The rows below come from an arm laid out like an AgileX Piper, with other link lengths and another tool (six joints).
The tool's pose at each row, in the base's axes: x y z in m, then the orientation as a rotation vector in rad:
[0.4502, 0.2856, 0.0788, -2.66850, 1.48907, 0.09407]
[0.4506, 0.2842, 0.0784, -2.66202, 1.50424, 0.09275]
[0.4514, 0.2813, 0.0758, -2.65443, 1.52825, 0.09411]
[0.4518, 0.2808, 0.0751, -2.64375, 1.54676, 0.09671]
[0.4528, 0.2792, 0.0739, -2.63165, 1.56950, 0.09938]
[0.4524, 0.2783, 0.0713, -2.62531, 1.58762, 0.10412]
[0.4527, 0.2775, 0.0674, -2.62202, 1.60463, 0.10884]
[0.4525, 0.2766, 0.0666, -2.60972, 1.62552, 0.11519]
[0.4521, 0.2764, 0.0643, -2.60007, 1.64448, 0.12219]
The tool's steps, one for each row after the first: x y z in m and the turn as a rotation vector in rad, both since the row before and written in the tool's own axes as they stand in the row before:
[0.0014, 0.0004, 0.0002, -0.00057, 0.00186, 0.01072]
[0.0031, 0.0009, 0.0023, -0.00428, 0.00228, 0.01624]
[0.0007, -0.0001, 0.0006, -0.00032, -0.00115, 0.01399]
[0.0020, 0.0000, 0.0010, -0.00114, -0.00057, 0.01686]
[0.0008, 0.0009, 0.0025, -0.00443, -0.00031, 0.01248]
[0.0012, 0.0002, 0.0038, -0.00630, 0.00083, 0.01087]
[0.0008, 0.0006, 0.0007, -0.00203, -0.00297, 0.01589]
[0.0002, 0.0005, 0.0023, -0.00354, -0.00256, 0.01397]

